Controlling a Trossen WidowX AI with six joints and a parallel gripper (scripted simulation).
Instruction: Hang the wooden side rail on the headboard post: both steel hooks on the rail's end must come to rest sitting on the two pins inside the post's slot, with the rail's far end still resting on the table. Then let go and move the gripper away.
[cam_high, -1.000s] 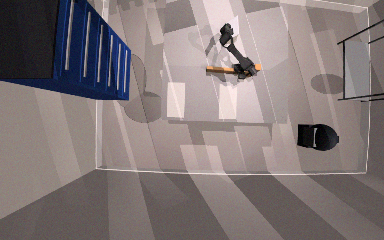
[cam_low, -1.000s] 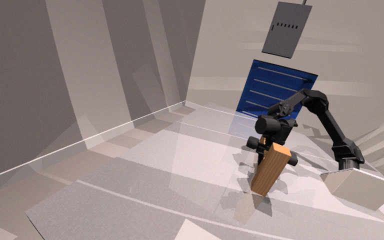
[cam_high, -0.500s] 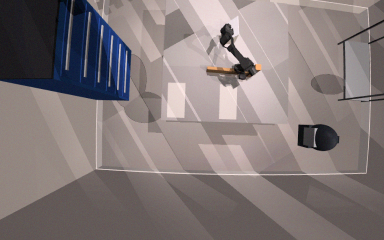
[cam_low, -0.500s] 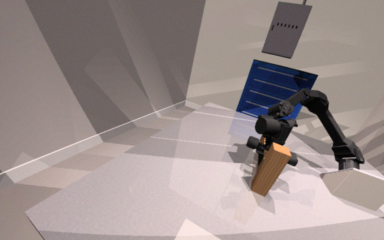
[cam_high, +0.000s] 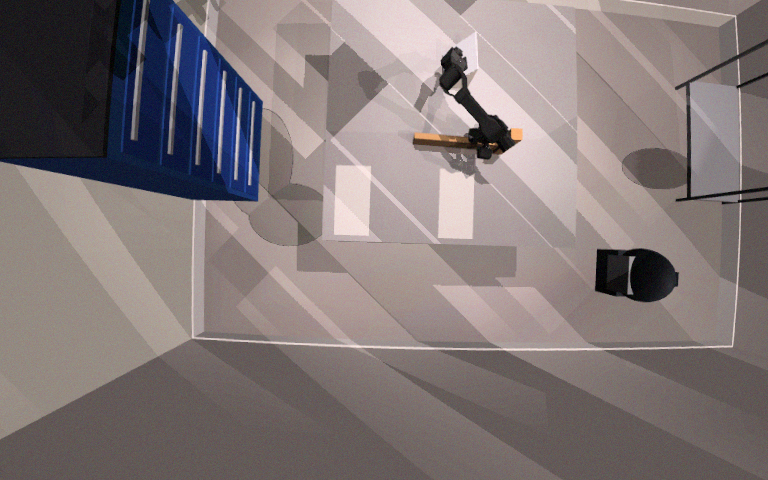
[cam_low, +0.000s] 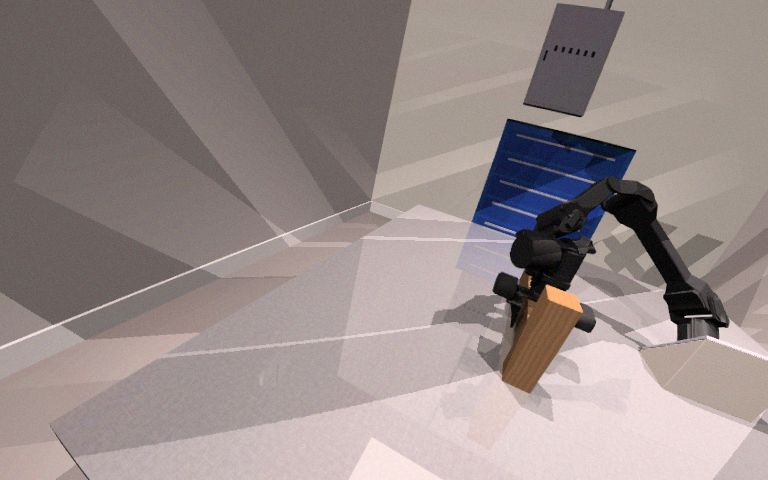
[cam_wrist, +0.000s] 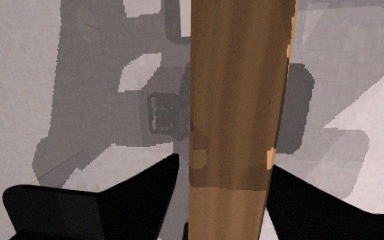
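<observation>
My gripper tip is now 110 mm to the right of the headboard post, 50 mm below it and 20 mm short of it.
</observation>
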